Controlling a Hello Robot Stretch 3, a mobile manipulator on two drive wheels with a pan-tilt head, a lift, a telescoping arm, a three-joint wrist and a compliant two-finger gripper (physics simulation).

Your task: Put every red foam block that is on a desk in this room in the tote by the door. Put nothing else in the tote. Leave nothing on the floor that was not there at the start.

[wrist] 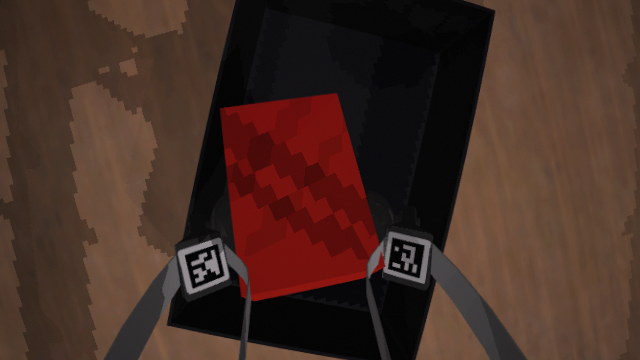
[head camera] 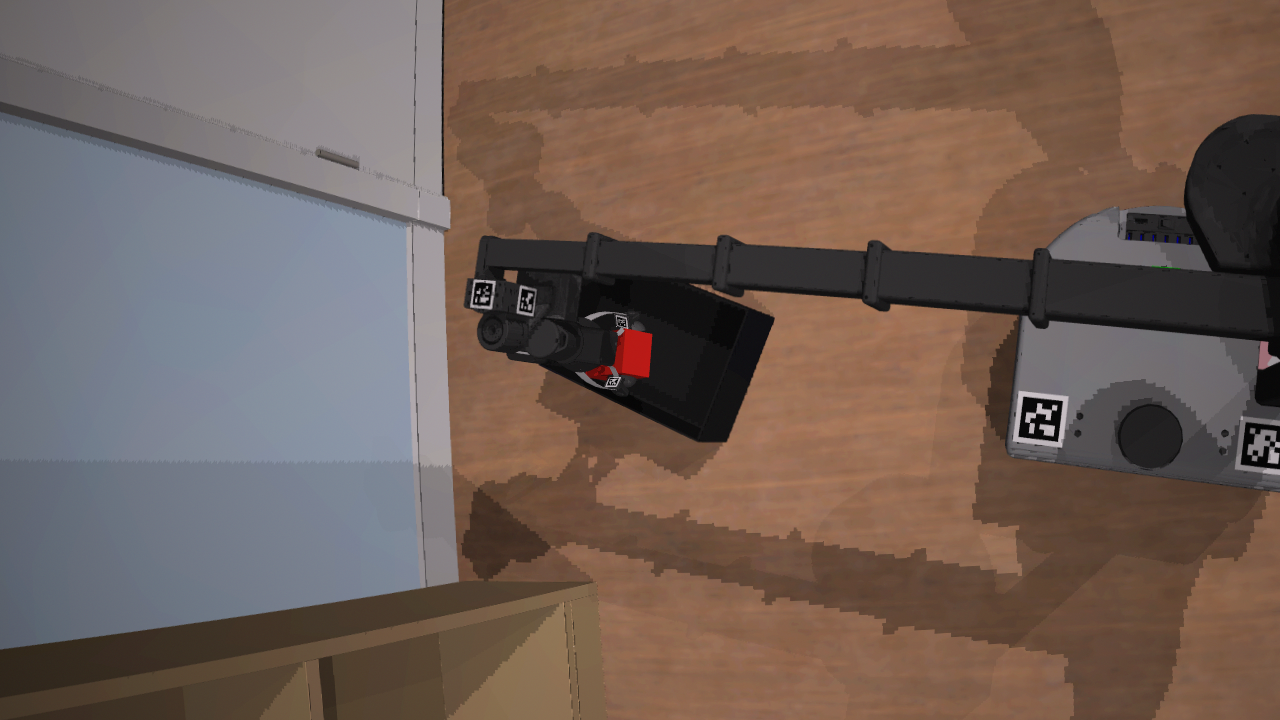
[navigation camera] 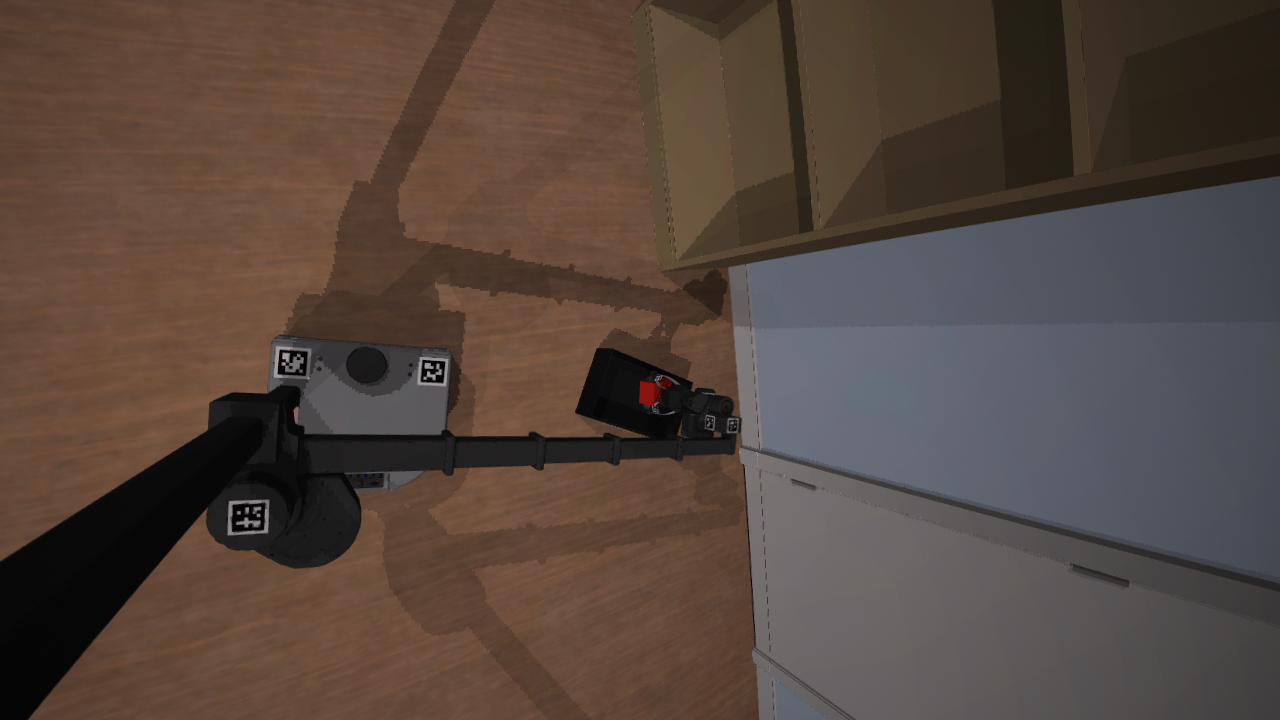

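Where they show: gripper, fingertip midpoint: (wrist: 303, 217) (head camera: 631, 354) (navigation camera: 648, 391); robot's base, origin of the base link: (head camera: 1146, 434) (navigation camera: 365, 363).
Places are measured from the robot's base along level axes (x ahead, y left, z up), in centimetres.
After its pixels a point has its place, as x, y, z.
Observation:
A red foam block (head camera: 635, 353) {-2.3, -66.1, 19.8} (navigation camera: 648, 392) {-2.0, -66.2, 20.0} (wrist: 295, 165) {-1.8, -71.7, 19.4} is between the two fingers of my gripper (head camera: 619, 354) {-2.1, -68.8, 16.2} (navigation camera: 661, 394) {-2.1, -68.8, 16.2} (wrist: 303, 217) {-2.1, -68.8, 16.2}. My gripper is shut on the block. The black tote (head camera: 739, 376) {-1.1, -57.2, 4.7} (navigation camera: 599, 383) {-1.0, -57.2, 9.0} (wrist: 445, 140) {-15.3, -73.5, 6.3} stands on the floor under them. In the wrist view the whole block lies within the tote's outline, toward its near end and left wall. How far the block is above the tote's bottom cannot be told. The block and my gripper hide part of the tote's inside. The desks do not show.
My extended arm (head camera: 796, 273) {-9.9, -32.6, 51.7} (navigation camera: 501, 450) {-9.8, -19.1, 52.0} reaches from my base (head camera: 1100, 367) {-6.9, -6.7, 16.0} (navigation camera: 384, 411) {-9.0, -4.0, 16.0} past one side of the tote. A pale blue panel (head camera: 205, 313) {-0.1, -118.6, 52.0} (navigation camera: 984, 402) {3.3, -117.9, 79.6} with a white frame is close behind the wrist. A tan shelf unit (head camera: 586, 662) {46.9, -76.4, 5.0} (navigation camera: 660, 179) {61.3, -73.1, 6.1} stands nearby.

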